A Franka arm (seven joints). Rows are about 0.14 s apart.
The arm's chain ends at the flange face. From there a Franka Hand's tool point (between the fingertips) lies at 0.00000 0.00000 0.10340 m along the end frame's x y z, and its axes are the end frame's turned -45 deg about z.
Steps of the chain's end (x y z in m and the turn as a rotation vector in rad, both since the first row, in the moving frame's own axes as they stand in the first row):
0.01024 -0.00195 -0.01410 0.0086 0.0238 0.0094
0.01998 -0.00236 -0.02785 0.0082 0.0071 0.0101
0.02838 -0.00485 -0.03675 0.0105 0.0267 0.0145
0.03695 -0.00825 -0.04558 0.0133 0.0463 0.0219
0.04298 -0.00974 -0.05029 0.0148 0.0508 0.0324
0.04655 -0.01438 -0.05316 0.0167 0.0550 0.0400
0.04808 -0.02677 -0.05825 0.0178 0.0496 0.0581
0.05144 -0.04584 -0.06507 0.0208 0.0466 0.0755
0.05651 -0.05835 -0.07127 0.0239 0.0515 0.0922
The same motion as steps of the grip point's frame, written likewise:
0.01098 0.00698 -0.01413 -0.0107 0.0229 0.0094
0.01692 0.01238 -0.02786 0.0008 0.0108 0.0101
0.02621 0.01784 -0.03679 -0.0115 0.0263 0.0145
0.03629 0.02275 -0.04570 -0.0233 0.0421 0.0219
0.04203 0.02621 -0.05043 -0.0255 0.0464 0.0324
0.04827 0.02565 -0.05333 -0.0271 0.0507 0.0400
0.05778 0.01753 -0.05839 -0.0225 0.0477 0.0581
0.07364 0.00603 -0.06520 -0.0182 0.0477 0.0755
0.08663 0.00097 -0.07144 -0.0195 0.0533 0.0922

